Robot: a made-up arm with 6 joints. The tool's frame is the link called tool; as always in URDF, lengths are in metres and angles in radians. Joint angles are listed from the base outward.
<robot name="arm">
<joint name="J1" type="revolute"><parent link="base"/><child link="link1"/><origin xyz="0 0 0.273"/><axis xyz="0 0 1"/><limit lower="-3.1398" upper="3.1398"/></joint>
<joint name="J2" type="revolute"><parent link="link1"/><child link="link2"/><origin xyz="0 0 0" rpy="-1.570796 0 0"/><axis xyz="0 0 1"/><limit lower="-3.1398" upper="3.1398"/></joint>
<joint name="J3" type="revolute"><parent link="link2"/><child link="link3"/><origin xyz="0 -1.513 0" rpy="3.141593 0 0"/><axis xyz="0 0 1"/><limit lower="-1.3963" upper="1.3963"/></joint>
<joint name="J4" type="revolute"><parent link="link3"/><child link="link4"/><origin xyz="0 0 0" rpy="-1.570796 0 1.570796"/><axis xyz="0 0 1"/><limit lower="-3.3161" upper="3.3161"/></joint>
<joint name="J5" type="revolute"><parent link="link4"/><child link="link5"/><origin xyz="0 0 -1.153" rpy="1.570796 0 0"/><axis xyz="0 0 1"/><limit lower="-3.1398" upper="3.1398"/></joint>
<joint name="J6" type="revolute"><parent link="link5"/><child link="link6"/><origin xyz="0 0 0.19" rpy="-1.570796 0 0"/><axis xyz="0 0 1"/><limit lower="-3.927" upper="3.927"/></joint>
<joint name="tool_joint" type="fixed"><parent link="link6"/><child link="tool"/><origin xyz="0 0 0" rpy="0 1.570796 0"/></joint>
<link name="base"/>
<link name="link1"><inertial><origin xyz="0.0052 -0.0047 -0.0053"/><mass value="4.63"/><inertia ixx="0.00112" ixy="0" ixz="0" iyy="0.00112" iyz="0" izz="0.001"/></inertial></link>
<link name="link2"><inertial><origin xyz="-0.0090 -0.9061 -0.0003"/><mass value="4.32"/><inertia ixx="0.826" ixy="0" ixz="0" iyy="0.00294" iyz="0" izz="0.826"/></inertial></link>
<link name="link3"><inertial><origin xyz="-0.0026 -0.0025 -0.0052"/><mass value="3.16"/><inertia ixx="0.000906" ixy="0" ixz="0" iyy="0.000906" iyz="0" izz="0.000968"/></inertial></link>
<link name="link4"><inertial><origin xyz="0.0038 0.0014 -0.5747"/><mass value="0.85"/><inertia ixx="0.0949" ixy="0" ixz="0" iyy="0.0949" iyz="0" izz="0.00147"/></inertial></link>
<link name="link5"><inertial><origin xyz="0.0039 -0.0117 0.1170"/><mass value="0.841"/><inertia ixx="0.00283" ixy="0" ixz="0" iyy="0.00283" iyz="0" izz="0.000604"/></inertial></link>
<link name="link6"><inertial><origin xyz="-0.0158 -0.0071 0.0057"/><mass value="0.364"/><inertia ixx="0.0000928" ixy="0" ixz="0" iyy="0.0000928" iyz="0" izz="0.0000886"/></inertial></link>
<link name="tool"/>
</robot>
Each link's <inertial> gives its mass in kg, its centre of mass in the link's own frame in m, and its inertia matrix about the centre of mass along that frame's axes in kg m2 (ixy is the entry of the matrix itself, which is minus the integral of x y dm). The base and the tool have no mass. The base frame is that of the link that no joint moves.
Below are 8 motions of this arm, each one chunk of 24 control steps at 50 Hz.
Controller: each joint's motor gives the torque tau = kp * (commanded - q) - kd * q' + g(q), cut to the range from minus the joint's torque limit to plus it. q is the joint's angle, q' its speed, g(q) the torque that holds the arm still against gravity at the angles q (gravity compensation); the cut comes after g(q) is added. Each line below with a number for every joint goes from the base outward.
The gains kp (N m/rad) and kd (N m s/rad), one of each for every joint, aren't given. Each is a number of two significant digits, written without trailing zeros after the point. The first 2 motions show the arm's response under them.
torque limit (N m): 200 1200 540 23 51 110
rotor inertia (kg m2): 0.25 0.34 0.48 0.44 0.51 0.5
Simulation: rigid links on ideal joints. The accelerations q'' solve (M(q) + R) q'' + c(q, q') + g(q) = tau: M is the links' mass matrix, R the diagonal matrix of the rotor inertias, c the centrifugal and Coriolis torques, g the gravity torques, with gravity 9.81 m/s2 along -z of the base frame. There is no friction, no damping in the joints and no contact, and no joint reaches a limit. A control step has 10 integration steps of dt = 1/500 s. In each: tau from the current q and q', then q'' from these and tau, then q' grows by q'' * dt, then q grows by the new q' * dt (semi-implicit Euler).
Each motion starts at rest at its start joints. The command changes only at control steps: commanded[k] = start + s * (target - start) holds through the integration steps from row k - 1 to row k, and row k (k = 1, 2, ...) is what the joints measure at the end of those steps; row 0 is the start. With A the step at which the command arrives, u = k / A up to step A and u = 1 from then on. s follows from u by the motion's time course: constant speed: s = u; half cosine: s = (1 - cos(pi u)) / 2; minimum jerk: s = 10 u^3 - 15 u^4 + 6 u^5; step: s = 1 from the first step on.
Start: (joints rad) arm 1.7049 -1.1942 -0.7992 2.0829 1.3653 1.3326
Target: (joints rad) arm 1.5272 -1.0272 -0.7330 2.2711 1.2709 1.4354
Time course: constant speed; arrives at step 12
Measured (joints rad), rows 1 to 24:
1: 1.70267 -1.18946 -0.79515 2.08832 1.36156 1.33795
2: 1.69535 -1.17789 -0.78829 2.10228 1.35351 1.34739
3: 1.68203 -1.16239 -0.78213 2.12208 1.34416 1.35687
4: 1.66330 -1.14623 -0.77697 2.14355 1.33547 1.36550
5: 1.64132 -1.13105 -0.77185 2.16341 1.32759 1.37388
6: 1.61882 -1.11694 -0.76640 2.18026 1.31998 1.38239
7: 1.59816 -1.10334 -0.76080 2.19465 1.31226 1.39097
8: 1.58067 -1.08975 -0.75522 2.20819 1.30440 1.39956
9: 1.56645 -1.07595 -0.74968 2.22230 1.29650 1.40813
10: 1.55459 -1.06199 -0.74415 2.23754 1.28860 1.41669
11: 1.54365 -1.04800 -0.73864 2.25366 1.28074 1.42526
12: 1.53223 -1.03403 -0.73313 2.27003 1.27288 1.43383
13: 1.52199 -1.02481 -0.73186 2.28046 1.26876 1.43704
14: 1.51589 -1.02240 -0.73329 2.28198 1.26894 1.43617
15: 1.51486 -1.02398 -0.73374 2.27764 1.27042 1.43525
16: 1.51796 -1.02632 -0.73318 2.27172 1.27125 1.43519
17: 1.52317 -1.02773 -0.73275 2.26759 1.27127 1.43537
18: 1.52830 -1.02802 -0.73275 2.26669 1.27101 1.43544
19: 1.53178 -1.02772 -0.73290 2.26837 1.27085 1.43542
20: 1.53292 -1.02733 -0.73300 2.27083 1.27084 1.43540
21: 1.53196 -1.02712 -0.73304 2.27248 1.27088 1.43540
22: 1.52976 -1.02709 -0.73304 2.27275 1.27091 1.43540
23: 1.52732 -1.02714 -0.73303 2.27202 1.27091 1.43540
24: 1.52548 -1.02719 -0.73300 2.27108 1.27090 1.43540
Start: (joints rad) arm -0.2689 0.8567 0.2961 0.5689 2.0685 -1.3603
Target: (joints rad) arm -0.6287 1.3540 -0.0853 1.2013 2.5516 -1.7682
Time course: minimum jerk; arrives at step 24
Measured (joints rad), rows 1 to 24:
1: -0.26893 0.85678 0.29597 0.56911 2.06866 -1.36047
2: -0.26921 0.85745 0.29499 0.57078 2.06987 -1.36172
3: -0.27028 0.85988 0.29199 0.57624 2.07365 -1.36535
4: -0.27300 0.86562 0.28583 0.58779 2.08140 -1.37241
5: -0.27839 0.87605 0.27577 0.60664 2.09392 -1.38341
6: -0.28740 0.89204 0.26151 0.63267 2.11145 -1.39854
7: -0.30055 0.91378 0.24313 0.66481 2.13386 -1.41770
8: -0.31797 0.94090 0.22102 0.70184 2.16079 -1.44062
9: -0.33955 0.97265 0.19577 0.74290 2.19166 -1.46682
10: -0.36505 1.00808 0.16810 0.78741 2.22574 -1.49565
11: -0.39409 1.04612 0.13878 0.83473 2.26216 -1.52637
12: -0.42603 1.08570 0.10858 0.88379 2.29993 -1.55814
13: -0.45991 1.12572 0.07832 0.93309 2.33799 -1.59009
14: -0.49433 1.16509 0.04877 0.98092 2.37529 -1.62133
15: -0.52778 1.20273 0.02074 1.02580 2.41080 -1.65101
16: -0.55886 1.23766 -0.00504 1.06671 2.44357 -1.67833
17: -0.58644 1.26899 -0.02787 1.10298 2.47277 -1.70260
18: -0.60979 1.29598 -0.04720 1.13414 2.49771 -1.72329
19: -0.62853 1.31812 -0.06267 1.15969 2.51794 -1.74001
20: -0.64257 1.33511 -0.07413 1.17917 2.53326 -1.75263
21: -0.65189 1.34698 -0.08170 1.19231 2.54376 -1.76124
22: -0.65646 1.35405 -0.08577 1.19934 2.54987 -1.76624
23: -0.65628 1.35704 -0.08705 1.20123 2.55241 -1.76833
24: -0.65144 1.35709 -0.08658 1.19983 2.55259 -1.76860
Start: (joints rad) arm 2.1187 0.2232 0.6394 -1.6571 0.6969 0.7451
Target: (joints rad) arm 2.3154 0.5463 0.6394 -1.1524 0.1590 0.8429
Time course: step
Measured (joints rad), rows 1 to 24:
1: 2.13051 0.23778 0.65134 -1.64020 0.67531 0.79077
2: 2.16113 0.27459 0.65804 -1.59314 0.61432 0.84654
3: 2.20446 0.33368 0.65730 -1.51652 0.51387 0.85501
4: 2.25365 0.41697 0.65766 -1.41108 0.37390 0.84568
5: 2.30013 0.51055 0.64571 -1.28046 0.20604 0.84109
6: 2.33356 0.58636 0.62609 -1.14836 0.06881 0.84165
7: 2.35467 0.64483 0.62448 -1.04893 -0.02920 0.84281
8: 2.36651 0.68330 0.62701 -0.98324 -0.08791 0.84304
9: 2.37073 0.70061 0.62683 -0.95073 -0.10726 0.84287
10: 2.36791 0.69709 0.62611 -0.95209 -0.08729 0.84276
11: 2.35790 0.67297 0.62622 -0.98759 -0.02800 0.84276
12: 2.34006 0.62824 0.62686 -1.05670 0.07022 0.84279
13: 2.31755 0.57336 0.63689 -1.14688 0.16815 0.84286
14: 2.29853 0.53352 0.65451 -1.21537 0.22687 0.84297
15: 2.28782 0.51495 0.65866 -1.25055 0.24628 0.84302
16: 2.28668 0.51684 0.65346 -1.25343 0.22637 0.84301
17: 2.29477 0.53018 0.64422 -1.22753 0.17762 0.84298
18: 2.30760 0.54459 0.63646 -1.18045 0.14766 0.84292
19: 2.31921 0.55363 0.63341 -1.13766 0.14632 0.84287
20: 2.32599 0.55567 0.63440 -1.11997 0.15531 0.84284
21: 2.32720 0.55280 0.63716 -1.12753 0.16091 0.84285
22: 2.32416 0.54838 0.63963 -1.14826 0.16124 0.84286
23: 2.31929 0.54502 0.64085 -1.16435 0.15964 0.84288
24: 2.31479 0.54371 0.64091 -1.16738 0.15866 0.84290

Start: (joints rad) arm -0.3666 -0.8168 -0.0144 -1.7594 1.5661 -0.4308
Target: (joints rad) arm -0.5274 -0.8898 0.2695 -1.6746 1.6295 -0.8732
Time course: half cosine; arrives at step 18
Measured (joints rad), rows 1 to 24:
1: -0.36689 -0.81687 -0.01297 -1.75912 1.56633 -0.43287
2: -0.36831 -0.81737 -0.00763 -1.75789 1.56729 -0.44065
3: -0.37190 -0.81889 0.00246 -1.75517 1.56927 -0.45557
4: -0.37833 -0.82177 0.01669 -1.75087 1.57225 -0.47688
5: -0.38768 -0.82595 0.03431 -1.74524 1.57605 -0.50347
6: -0.39948 -0.83112 0.05473 -1.73871 1.58050 -0.53449
7: -0.41302 -0.83699 0.07735 -1.73166 1.58546 -0.56905
8: -0.42754 -0.84328 0.10147 -1.72438 1.59078 -0.60614
9: -0.44241 -0.84981 0.12636 -1.71699 1.59631 -0.64464
10: -0.45716 -0.85642 0.15128 -1.70961 1.60189 -0.68336
11: -0.47145 -0.86295 0.17549 -1.70237 1.60735 -0.72112
12: -0.48497 -0.86921 0.19825 -1.69550 1.61252 -0.75679
13: -0.49744 -0.87502 0.21889 -1.68925 1.61725 -0.78927
14: -0.50853 -0.88020 0.23675 -1.68388 1.62138 -0.81758
15: -0.51790 -0.88457 0.25130 -1.67958 1.62479 -0.84086
16: -0.52522 -0.88798 0.26209 -1.67647 1.62739 -0.85840
17: -0.53018 -0.89033 0.26878 -1.67461 1.62908 -0.86967
18: -0.53257 -0.89154 0.27119 -1.67401 1.62983 -0.87433
19: -0.53250 -0.89160 0.27067 -1.67437 1.62983 -0.87430
20: -0.53070 -0.89083 0.26968 -1.67501 1.62959 -0.87329
21: -0.52829 -0.88992 0.26925 -1.67528 1.62944 -0.87299
22: -0.52626 -0.88938 0.26920 -1.67500 1.62943 -0.87311
23: -0.52521 -0.88930 0.26928 -1.67444 1.62948 -0.87321
24: -0.52520 -0.88948 0.26941 -1.67401 1.62951 -0.87322

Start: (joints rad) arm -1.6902 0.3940 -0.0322 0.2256 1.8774 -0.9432
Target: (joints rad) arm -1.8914 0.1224 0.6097 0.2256 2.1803 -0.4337
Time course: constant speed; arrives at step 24
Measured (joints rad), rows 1 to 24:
1: -1.69236 0.39202 -0.01466 0.21994 1.88344 -0.93009
2: -1.69853 0.38434 0.01571 0.21463 1.89636 -0.90673
3: -1.70827 0.37143 0.04595 0.21637 1.91133 -0.88313
4: -1.71984 0.35662 0.07402 0.22305 1.92524 -0.86165
5: -1.73119 0.34259 0.10137 0.22940 1.93787 -0.84084
6: -1.74098 0.33015 0.12827 0.23206 1.95009 -0.81978
7: -1.74910 0.31899 0.15469 0.23076 1.96247 -0.79851
8: -1.75629 0.30842 0.18090 0.22738 1.97508 -0.77724
9: -1.76350 0.29784 0.20725 0.22431 1.98776 -0.75602
10: -1.77133 0.28696 0.23386 0.22304 2.00041 -0.73480
11: -1.77981 0.27572 0.26067 0.22364 2.01303 -0.71358
12: -1.78865 0.26426 0.28757 0.22515 2.02564 -0.69234
13: -1.79745 0.25272 0.31445 0.22647 2.03826 -0.67111
14: -1.80600 0.24123 0.34127 0.22698 2.05089 -0.64988
15: -1.81433 0.22983 0.36801 0.22672 2.06351 -0.62865
16: -1.82257 0.21852 0.39470 0.22610 2.07613 -0.60742
17: -1.83085 0.20726 0.42139 0.22556 2.08875 -0.58619
18: -1.83922 0.19601 0.44809 0.22535 2.10137 -0.56496
19: -1.84764 0.18472 0.47482 0.22544 2.11399 -0.54373
20: -1.85607 0.17341 0.50157 0.22566 2.12661 -0.52250
21: -1.86446 0.16207 0.52833 0.22586 2.13923 -0.50128
22: -1.87284 0.15072 0.55508 0.22593 2.15185 -0.48005
23: -1.88121 0.13938 0.58183 0.22590 2.16447 -0.45882
24: -1.88958 0.12805 0.60856 0.22581 2.17709 -0.43759

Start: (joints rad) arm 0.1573 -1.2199 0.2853 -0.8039 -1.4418 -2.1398
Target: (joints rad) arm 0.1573 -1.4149 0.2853 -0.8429 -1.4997 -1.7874
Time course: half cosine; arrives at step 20
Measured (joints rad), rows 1 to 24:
1: 0.15730 -1.22025 0.28510 -0.80404 -1.44197 -2.13846
2: 0.15732 -1.22182 0.28461 -0.80471 -1.44267 -2.13342
3: 0.15736 -1.22553 0.28412 -0.80622 -1.44414 -2.12375
4: 0.15742 -1.23185 0.28393 -0.80840 -1.44637 -2.10987
5: 0.15747 -1.24078 0.28407 -0.81080 -1.44924 -2.09240
6: 0.15750 -1.25196 0.28439 -0.81308 -1.45262 -2.07182
7: 0.15749 -1.26488 0.28472 -0.81520 -1.45643 -2.04859
8: 0.15746 -1.27905 0.28500 -0.81740 -1.46058 -2.02326
9: 0.15741 -1.29403 0.28522 -0.81991 -1.46499 -1.99645
10: 0.15735 -1.30948 0.28538 -0.82281 -1.46954 -1.96884
11: 0.15729 -1.32507 0.28553 -0.82595 -1.47412 -1.94110
12: 0.15724 -1.34047 0.28568 -0.82910 -1.47863 -1.91391
13: 0.15720 -1.35533 0.28584 -0.83201 -1.48293 -1.88795
14: 0.15718 -1.36929 0.28600 -0.83456 -1.48694 -1.86385
15: 0.15717 -1.38199 0.28615 -0.83673 -1.49055 -1.84221
16: 0.15716 -1.39310 0.28627 -0.83854 -1.49367 -1.82355
17: 0.15717 -1.40235 0.28637 -0.84004 -1.49623 -1.80834
18: 0.15718 -1.40949 0.28644 -0.84118 -1.49816 -1.79696
19: 0.15719 -1.41436 0.28648 -0.84194 -1.49941 -1.78968
20: 0.15719 -1.41684 0.28650 -0.84224 -1.49996 -1.78668
21: 0.15720 -1.41722 0.28630 -0.84219 -1.49996 -1.78670
22: 0.15721 -1.41639 0.28578 -0.84216 -1.49977 -1.78734
23: 0.15724 -1.41529 0.28523 -0.84249 -1.49966 -1.78753
24: 0.15728 -1.41453 0.28496 -0.84308 -1.49965 -1.78745

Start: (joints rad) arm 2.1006 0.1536 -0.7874 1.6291 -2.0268 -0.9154
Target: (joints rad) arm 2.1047 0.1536 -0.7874 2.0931 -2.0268 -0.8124
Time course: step
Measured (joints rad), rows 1 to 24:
1: 2.10232 0.15361 -0.78745 1.63928 -2.02678 -0.86915
2: 2.10387 0.15361 -0.78736 1.66922 -2.02677 -0.80962
3: 2.10412 0.15360 -0.78718 1.71935 -2.02677 -0.79959
4: 2.10388 0.15359 -0.78710 1.78941 -2.02678 -0.80925
5: 2.10376 0.15359 -0.78700 1.87924 -2.02677 -0.81419
6: 2.10384 0.15359 -0.78680 1.98889 -2.02677 -0.81358
7: 2.10462 0.15359 -0.78686 2.10670 -2.02678 -0.81235
8: 2.10573 0.15359 -0.78740 2.20655 -2.02682 -0.81212
9: 2.10595 0.15360 -0.78772 2.28754 -2.02684 -0.81232
10: 2.10570 0.15360 -0.78780 2.34962 -2.02684 -0.81243
11: 2.10547 0.15361 -0.78782 2.39261 -2.02683 -0.81242
12: 2.10539 0.15361 -0.78788 2.41650 -2.02682 -0.81240
13: 2.10537 0.15361 -0.78791 2.42133 -2.02682 -0.81239
14: 2.10538 0.15361 -0.78791 2.40711 -2.02683 -0.81240
15: 2.10541 0.15361 -0.78788 2.37385 -2.02683 -0.81240
16: 2.10547 0.15361 -0.78782 2.32151 -2.02683 -0.81240
17: 2.10556 0.15361 -0.78772 2.25007 -2.02683 -0.81239
18: 2.10565 0.15361 -0.78758 2.15957 -2.02683 -0.81239
19: 2.10494 0.15360 -0.78704 2.06728 -2.02681 -0.81239
20: 2.10395 0.15359 -0.78671 1.99455 -2.02678 -0.81239
21: 2.10364 0.15358 -0.78691 1.94146 -2.02676 -0.81240
22: 2.10370 0.15359 -0.78716 1.90816 -2.02676 -0.81240
23: 2.10377 0.15360 -0.78723 1.89479 -2.02677 -0.81240
24: 2.10377 0.15360 -0.78720 1.90133 -2.02678 -0.81240

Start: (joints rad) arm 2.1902 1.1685 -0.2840 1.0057 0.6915 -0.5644
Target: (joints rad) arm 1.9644 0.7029 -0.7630 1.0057 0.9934 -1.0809
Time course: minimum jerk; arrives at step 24
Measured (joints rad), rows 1 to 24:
1: 2.19018 1.16839 -0.28425 1.00574 0.69160 -0.56462
2: 2.19003 1.16753 -0.28606 1.00597 0.69236 -0.56619
3: 2.18941 1.16472 -0.29107 1.00648 0.69472 -0.57080
4: 2.18779 1.15864 -0.30030 1.00712 0.69956 -0.57973
5: 2.18449 1.14820 -0.31410 1.00772 0.70739 -0.59367
6: 2.17879 1.13283 -0.33253 1.00822 0.71835 -0.61283
7: 2.17009 1.11244 -0.35551 1.00861 0.73238 -0.63711
8: 2.15803 1.08736 -0.38272 1.00884 0.74923 -0.66615
9: 2.14259 1.05820 -0.41365 1.00882 0.76854 -0.69932
10: 2.12413 1.02573 -0.44759 1.00845 0.78985 -0.73584
11: 2.10343 0.99083 -0.48367 1.00766 0.81261 -0.77475
12: 2.08153 0.95443 -0.52093 1.00652 0.83619 -0.81498
13: 2.05969 0.91753 -0.55834 1.00520 0.85996 -0.85542
14: 2.03910 0.88112 -0.59486 1.00394 0.88324 -0.89497
15: 2.02078 0.84622 -0.62947 1.00295 0.90541 -0.93253
16: 2.00532 0.81376 -0.66124 1.00239 0.92586 -0.96711
17: 1.99284 0.78459 -0.68935 1.00232 0.94409 -0.99783
18: 1.98308 0.75941 -0.71315 1.00263 0.95967 -1.02402
19: 1.97557 0.73872 -0.73223 1.00315 0.97232 -1.04520
20: 1.96986 0.72278 -0.74645 1.00364 0.98190 -1.06117
21: 1.96572 0.71157 -0.75597 1.00396 0.98846 -1.07208
22: 1.96307 0.70475 -0.76130 1.00409 0.99228 -1.07840
23: 1.96189 0.70164 -0.76331 1.00416 0.99386 -1.08104
24: 1.96201 0.70116 -0.76335 1.00441 0.99398 -1.08137

